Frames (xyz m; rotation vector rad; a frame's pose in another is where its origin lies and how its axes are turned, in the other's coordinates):
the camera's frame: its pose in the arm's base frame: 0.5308 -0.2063 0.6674 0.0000 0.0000 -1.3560
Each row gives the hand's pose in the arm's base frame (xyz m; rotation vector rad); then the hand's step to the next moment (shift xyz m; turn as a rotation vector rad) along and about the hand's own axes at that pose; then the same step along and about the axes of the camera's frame.
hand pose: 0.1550 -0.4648 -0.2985 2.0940 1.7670 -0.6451
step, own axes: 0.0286 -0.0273 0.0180 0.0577 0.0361 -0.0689
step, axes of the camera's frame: -0.0244 -0.0207 -0.0293 -0.0646 0.0673 0.0259
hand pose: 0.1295 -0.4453 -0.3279 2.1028 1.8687 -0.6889
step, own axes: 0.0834 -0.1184 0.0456 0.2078 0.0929 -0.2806
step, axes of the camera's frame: -0.0918 -0.1015 -0.0657 -0.2598 0.2172 0.1260
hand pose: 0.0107 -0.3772 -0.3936 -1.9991 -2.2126 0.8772
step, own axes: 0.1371 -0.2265 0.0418 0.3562 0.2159 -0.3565
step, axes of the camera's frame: -0.1575 -0.2164 0.0142 -0.3992 0.3655 0.0874
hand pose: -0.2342 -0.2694 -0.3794 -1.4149 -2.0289 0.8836
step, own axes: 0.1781 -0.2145 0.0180 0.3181 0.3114 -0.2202
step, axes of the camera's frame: -0.1521 -0.1743 0.1567 -0.3634 0.3300 -0.0757
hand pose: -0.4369 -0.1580 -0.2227 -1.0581 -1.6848 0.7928
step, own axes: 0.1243 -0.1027 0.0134 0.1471 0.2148 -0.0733
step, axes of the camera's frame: -0.0820 -0.0462 0.1316 -0.1971 0.1522 -0.1056
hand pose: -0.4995 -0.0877 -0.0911 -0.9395 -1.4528 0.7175
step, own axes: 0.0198 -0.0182 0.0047 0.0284 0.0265 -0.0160
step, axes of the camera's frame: -0.0101 -0.0046 0.0250 -0.0309 0.0276 -0.0072
